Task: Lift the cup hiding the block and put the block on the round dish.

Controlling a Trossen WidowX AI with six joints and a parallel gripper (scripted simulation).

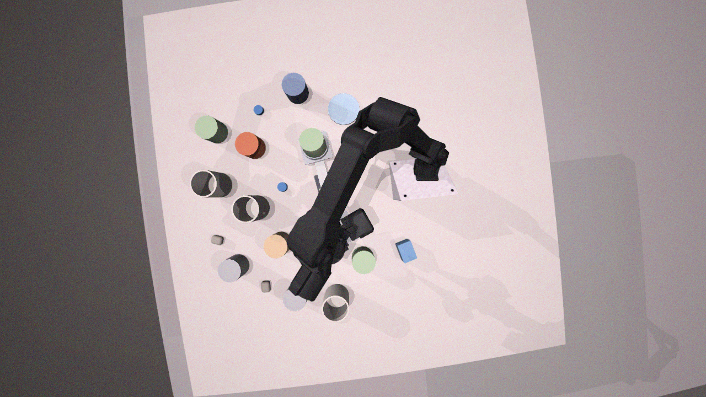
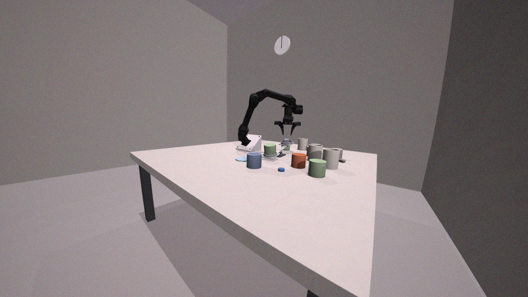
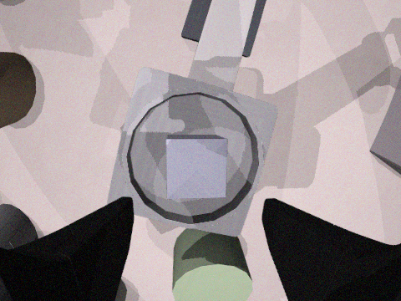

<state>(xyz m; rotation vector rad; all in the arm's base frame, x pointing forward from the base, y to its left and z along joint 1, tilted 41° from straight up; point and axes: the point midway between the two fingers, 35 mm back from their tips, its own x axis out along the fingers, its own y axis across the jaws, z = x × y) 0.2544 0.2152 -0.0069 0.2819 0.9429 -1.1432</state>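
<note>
The round light-blue dish lies 38 cm to the right of my gripper tip, 13 cm below it and 2 cm behind it. Round my gripper tip: tan cup: 17 cm ahead, 9 cm below, 7 cm to the left; small balance: 12 cm to the right, 9 cm below, 4 cm ahead; blue block: 22 cm behind, 11 cm below, 7 cm to the left.
</note>
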